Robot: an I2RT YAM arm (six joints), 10 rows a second.
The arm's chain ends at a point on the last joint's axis. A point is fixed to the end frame.
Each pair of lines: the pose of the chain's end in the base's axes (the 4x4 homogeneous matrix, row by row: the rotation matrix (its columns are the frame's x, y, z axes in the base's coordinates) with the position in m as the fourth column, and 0 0 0 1 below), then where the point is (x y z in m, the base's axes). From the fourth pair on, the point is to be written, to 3 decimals.
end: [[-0.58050, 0.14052, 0.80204, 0.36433], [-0.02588, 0.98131, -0.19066, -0.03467], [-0.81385, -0.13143, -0.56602, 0.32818], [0, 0, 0, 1]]
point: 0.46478 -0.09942 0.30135
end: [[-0.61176, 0.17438, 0.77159, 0.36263], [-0.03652, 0.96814, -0.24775, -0.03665], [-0.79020, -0.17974, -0.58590, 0.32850], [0, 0, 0, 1]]
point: 0.45932 -0.10660 0.30091
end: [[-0.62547, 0.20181, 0.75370, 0.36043], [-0.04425, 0.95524, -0.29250, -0.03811], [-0.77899, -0.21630, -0.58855, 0.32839], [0, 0, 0, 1]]
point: 0.45441 -0.11203 0.30180
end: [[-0.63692, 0.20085, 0.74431, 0.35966], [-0.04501, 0.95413, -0.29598, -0.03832], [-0.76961, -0.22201, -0.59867, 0.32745], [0, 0, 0, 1]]
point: 0.453 -0.113 0.300
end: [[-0.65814, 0.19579, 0.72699, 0.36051], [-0.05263, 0.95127, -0.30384, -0.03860], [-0.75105, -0.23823, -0.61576, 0.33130], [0, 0, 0, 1]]
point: 0.453 -0.113 0.302
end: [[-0.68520, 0.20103, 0.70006, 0.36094], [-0.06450, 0.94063, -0.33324, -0.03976], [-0.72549, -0.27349, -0.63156, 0.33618], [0, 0, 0, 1]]
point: 0.451 -0.117 0.306
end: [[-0.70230, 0.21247, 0.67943, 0.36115], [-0.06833, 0.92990, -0.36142, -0.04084], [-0.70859, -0.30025, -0.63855, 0.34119], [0, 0, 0, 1]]
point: 0.449 -0.120 0.311
